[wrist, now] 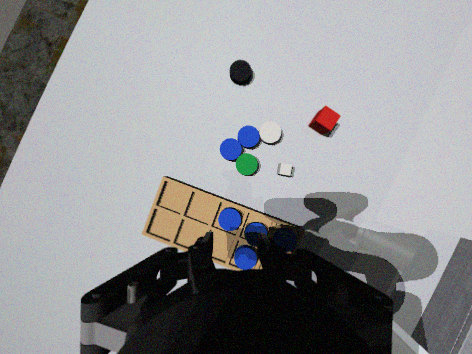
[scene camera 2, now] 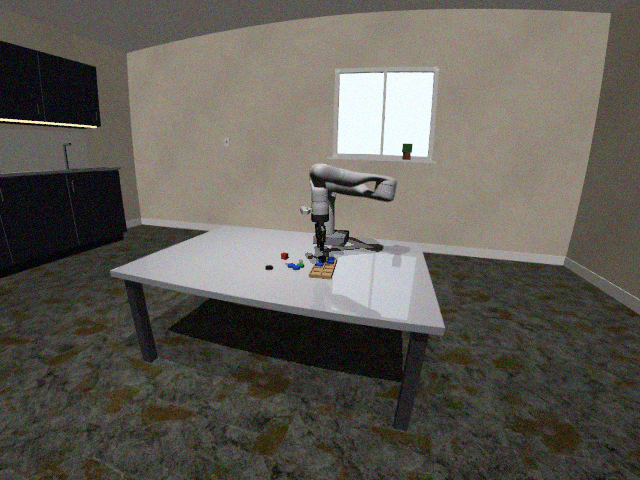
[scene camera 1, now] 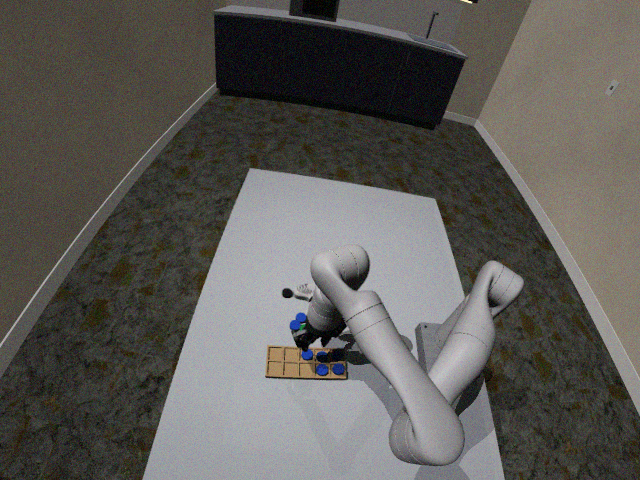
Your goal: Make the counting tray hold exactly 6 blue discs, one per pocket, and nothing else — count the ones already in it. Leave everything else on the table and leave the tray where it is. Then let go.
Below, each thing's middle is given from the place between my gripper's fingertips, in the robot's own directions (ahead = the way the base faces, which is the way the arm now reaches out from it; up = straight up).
The wooden counting tray (scene camera 1: 285,362) lies 1 cm ahead of my hand, 2 cm to the left of it and 7 cm below it.
